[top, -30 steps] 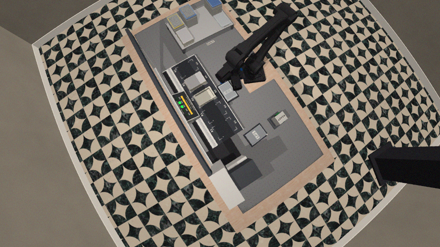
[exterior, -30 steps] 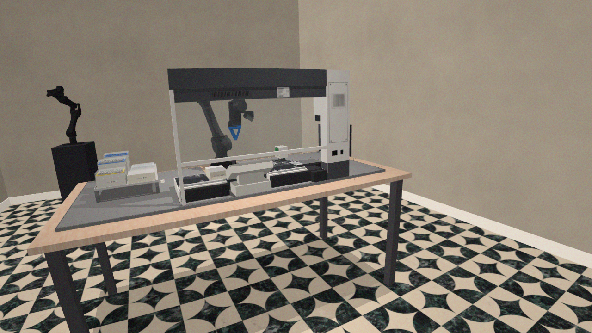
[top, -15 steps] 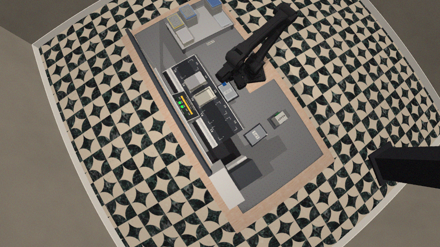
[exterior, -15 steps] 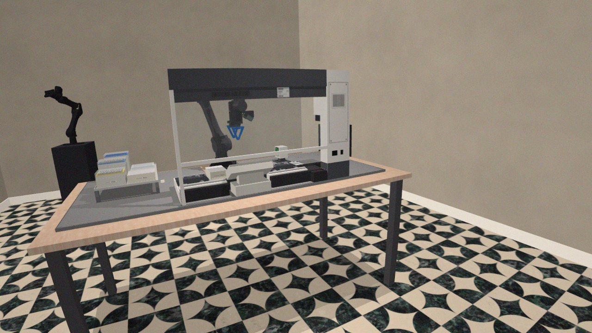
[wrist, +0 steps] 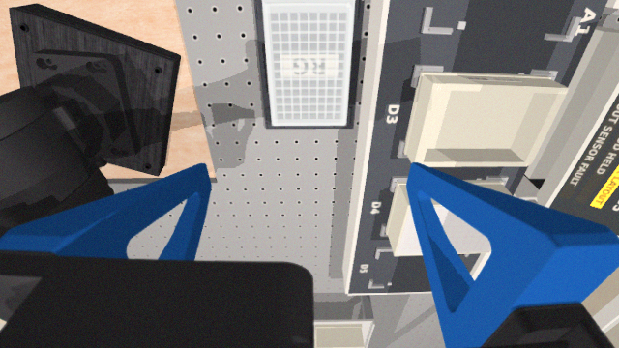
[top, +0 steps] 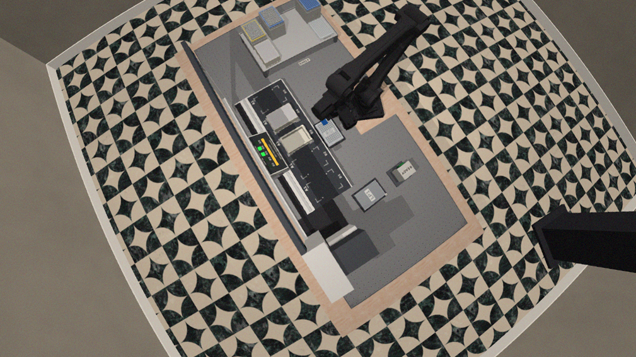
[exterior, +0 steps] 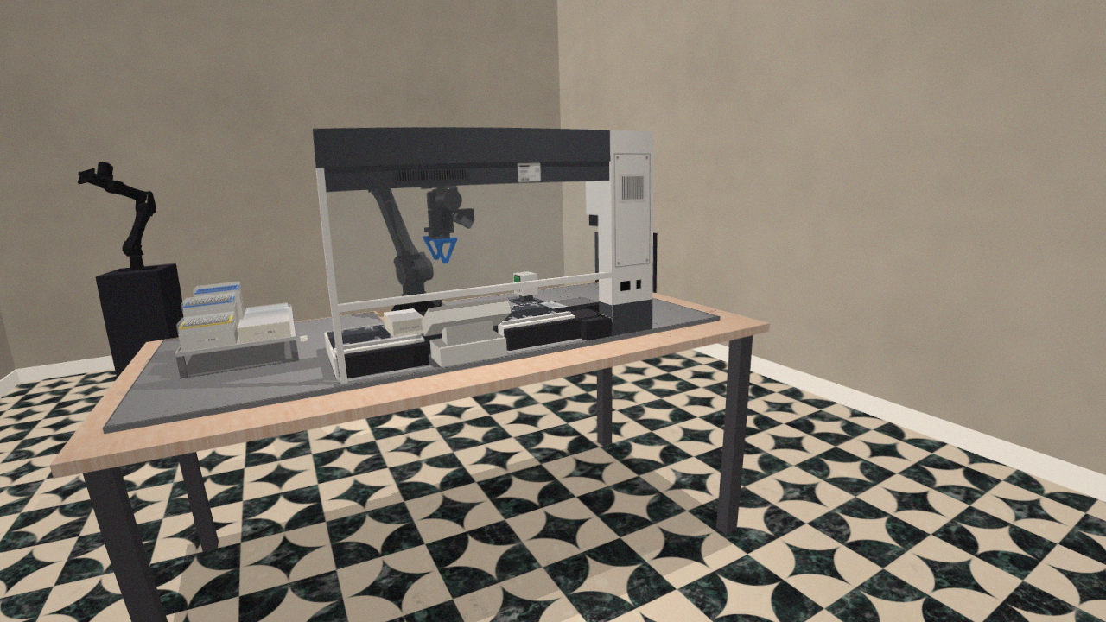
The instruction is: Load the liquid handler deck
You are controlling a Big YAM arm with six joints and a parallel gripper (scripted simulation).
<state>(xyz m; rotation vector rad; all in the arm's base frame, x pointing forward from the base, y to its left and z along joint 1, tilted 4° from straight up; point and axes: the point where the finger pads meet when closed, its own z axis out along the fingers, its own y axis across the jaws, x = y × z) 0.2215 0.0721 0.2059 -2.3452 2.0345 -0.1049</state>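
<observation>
The regrip nest RG lies 21 cm below my hand. Also, from my hand: clear plate lid 5 cm behind, 36 cm to the left, 20 cm below; READY key 22 cm behind, 29 cm to the left, 13 cm below; cream one-well reservoir 17 cm ahead, 1 cm to the right, 15 cm below.
</observation>
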